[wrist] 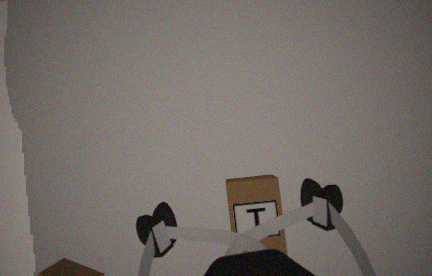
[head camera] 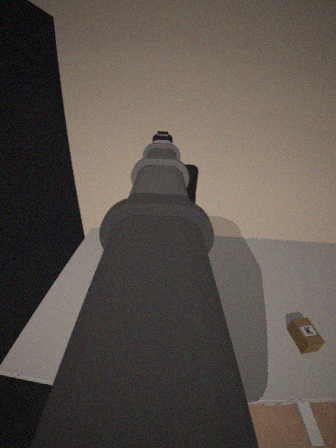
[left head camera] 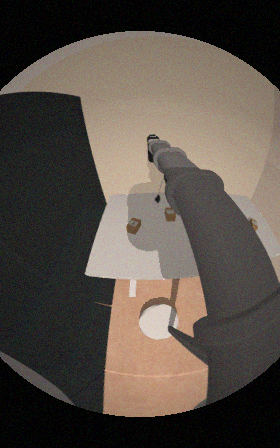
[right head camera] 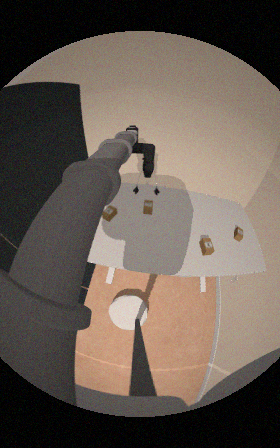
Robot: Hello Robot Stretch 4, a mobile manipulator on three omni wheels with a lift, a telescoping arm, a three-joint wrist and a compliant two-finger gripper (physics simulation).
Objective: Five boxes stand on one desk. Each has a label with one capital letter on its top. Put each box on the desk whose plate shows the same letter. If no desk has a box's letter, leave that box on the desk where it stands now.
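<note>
My gripper (right head camera: 146, 190) (wrist: 237, 207) is open and empty, above the white desk (head camera: 295, 270) (left head camera: 102, 250) (right head camera: 240, 257) (wrist: 125, 100). A brown box labelled T (wrist: 256, 192) (right head camera: 148, 207) (left head camera: 170, 214) lies below the gripper, between the fingertips in the wrist view, its near end hidden by the gripper. Another brown box (wrist: 70, 268) (right head camera: 110, 213) (left head camera: 133, 226) lies to its left, its letter not readable. A box labelled K (head camera: 310, 342) (right head camera: 206, 245) lies to the right, nearer the front edge. A further box (right head camera: 238, 233) lies at the far right, its letter too small to read.
A large dark panel (head camera: 30, 125) (left head camera: 45, 200) (right head camera: 45, 115) stands on the left. My arm (head camera: 150, 325) (left head camera: 225, 250) (right head camera: 65, 225) reaches over the desk and hides part of it. A white round disc (left head camera: 157, 321) (right head camera: 127, 311) is on the floor before the desk. A wall stands behind the desk.
</note>
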